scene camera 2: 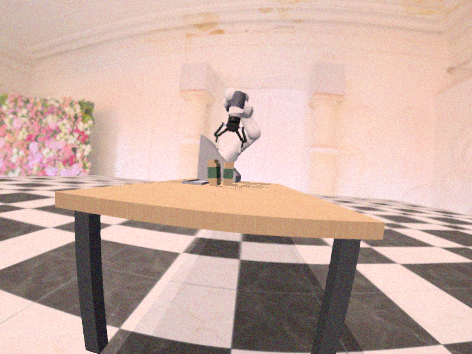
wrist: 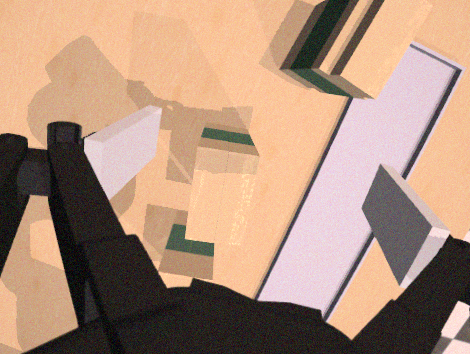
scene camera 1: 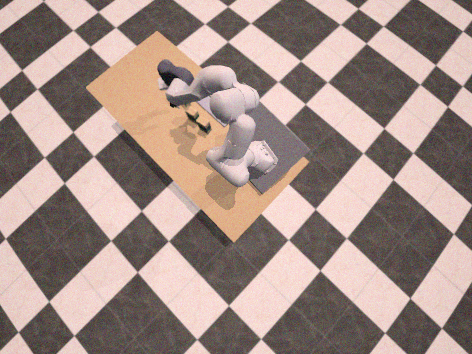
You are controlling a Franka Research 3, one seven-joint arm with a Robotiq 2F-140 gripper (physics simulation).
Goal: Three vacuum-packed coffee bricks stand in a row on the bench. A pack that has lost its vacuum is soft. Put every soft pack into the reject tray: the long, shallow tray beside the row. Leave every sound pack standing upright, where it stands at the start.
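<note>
Three tan packs with green bands show in the wrist view. The middle pack (wrist: 220,195) (scene camera 1: 192,117) stands upright. A near pack (wrist: 187,265) (scene camera 1: 205,128) shows partly behind it. The far pack (wrist: 370,45) overlaps the end of the shallow reject tray (wrist: 320,215) (scene camera 1: 206,104) (scene camera 2: 194,182) in the wrist view; I cannot tell whether it leans or touches the tray. My gripper (wrist: 264,159) (scene camera 2: 230,140) is wide open and empty, above the packs, its fingers to either side of the middle pack and tray in the wrist view. Softness cannot be seen.
The tray lies alongside the row, between the packs and the dark grey base plate (scene camera 1: 285,135). The arm covers part of the row and the tray in scene camera 1. The packs cast shadows on the wooden bench (scene camera 1: 150,55) (scene camera 2: 150,200).
</note>
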